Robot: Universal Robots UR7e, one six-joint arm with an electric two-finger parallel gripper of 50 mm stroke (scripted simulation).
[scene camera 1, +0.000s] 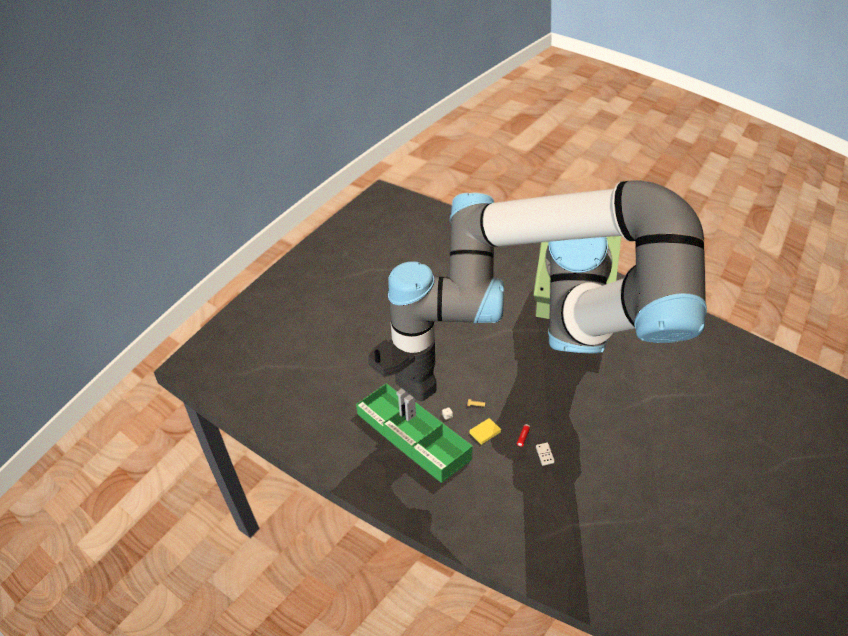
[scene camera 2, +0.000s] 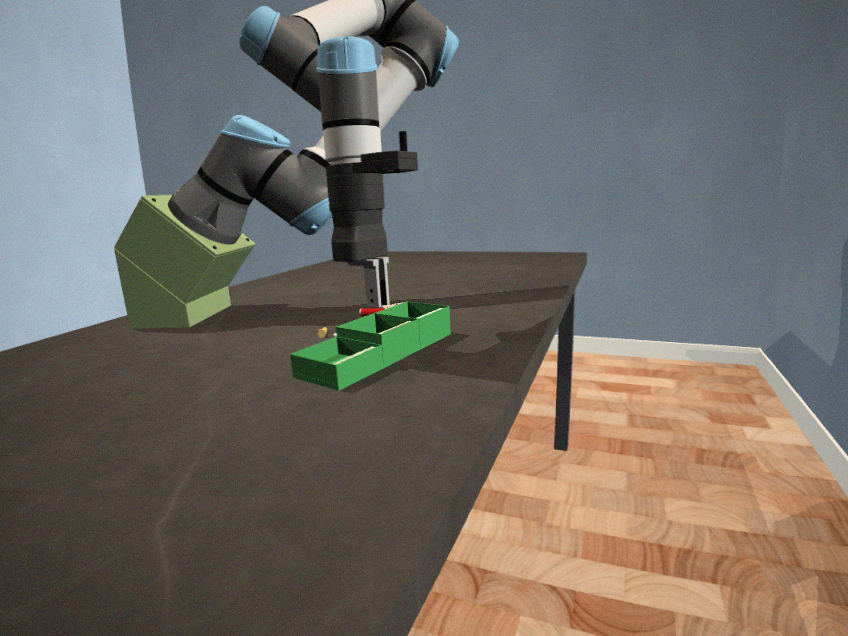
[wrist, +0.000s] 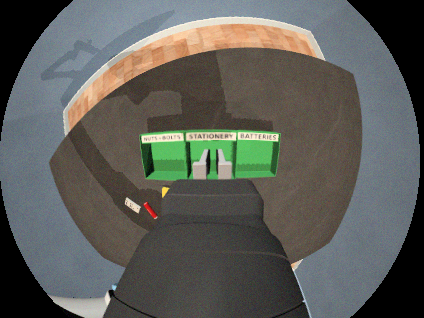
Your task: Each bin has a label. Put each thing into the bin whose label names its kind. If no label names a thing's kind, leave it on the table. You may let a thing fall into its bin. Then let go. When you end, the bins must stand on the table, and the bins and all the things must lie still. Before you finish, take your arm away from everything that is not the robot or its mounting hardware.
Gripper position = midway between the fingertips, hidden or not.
In view: my gripper (scene camera 2: 378, 305) and a green bin (scene camera 2: 364, 346).
The green bin is seen too in scene camera 1 (scene camera 1: 442, 442) and in the wrist view (wrist: 251, 155). My gripper shows as well in scene camera 1 (scene camera 1: 408, 415) and in the wrist view (wrist: 213, 157).
